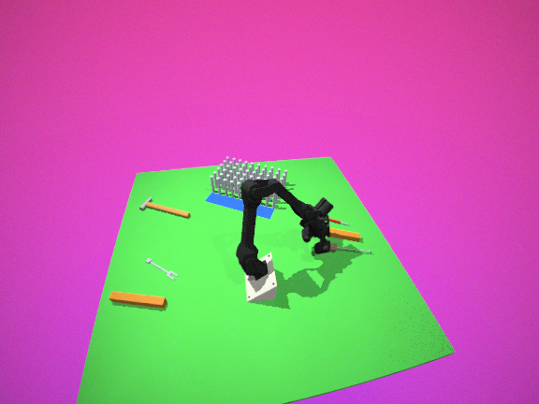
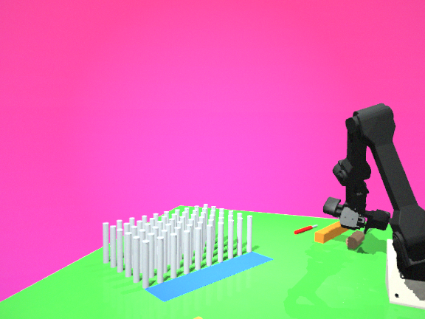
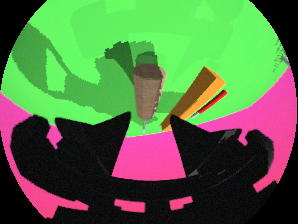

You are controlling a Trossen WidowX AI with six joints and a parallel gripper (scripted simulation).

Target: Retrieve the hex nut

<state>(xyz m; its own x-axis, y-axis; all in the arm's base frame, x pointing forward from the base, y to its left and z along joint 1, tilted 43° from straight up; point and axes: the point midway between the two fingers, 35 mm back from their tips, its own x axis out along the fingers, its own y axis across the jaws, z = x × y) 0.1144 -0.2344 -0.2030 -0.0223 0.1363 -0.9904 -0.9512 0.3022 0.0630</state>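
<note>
Right now my gripper tip is 9 cm to the left of the hook tool, 3 cm past it and 3 cm above it. Also, from my gripper tip: blue taped strip: 39 cm to the left, 34 cm ahead, 5 cm below; hex nut: 51 cm ahead, 35 cm to the left, 4 cm below; red screwdriver: 15 cm ahead, 12 cm to the right, 4 cm below.
</note>
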